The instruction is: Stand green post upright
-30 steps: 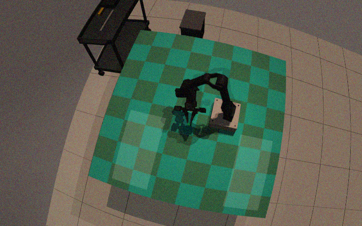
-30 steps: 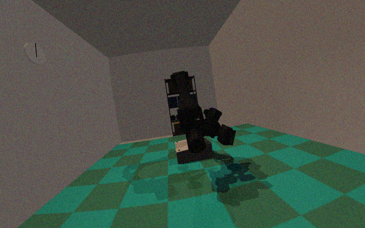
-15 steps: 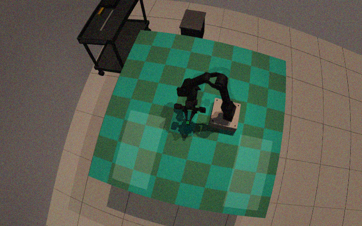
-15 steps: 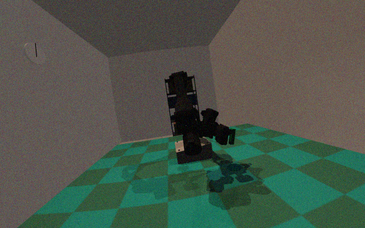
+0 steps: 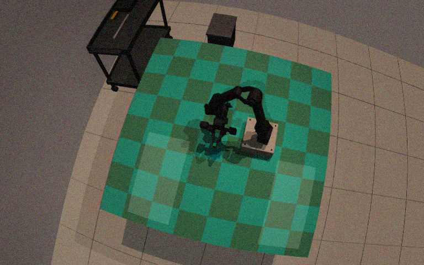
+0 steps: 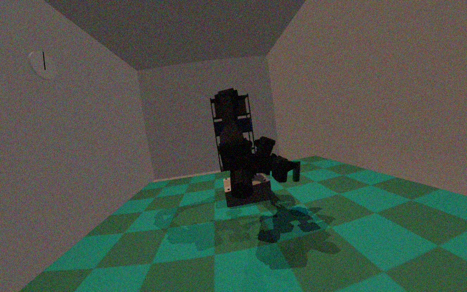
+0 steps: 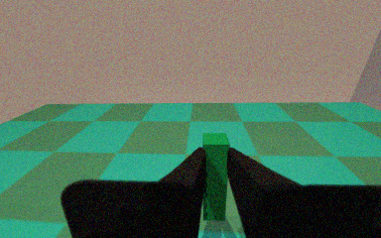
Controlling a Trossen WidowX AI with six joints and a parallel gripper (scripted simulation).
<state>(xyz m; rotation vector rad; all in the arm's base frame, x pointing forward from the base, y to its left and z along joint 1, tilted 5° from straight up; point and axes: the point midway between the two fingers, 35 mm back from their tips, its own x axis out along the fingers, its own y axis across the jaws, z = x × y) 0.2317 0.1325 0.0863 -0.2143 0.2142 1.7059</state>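
The green post lies 2 cm below my gripper tip. Round my gripper tip: cyan circle 17 cm below.
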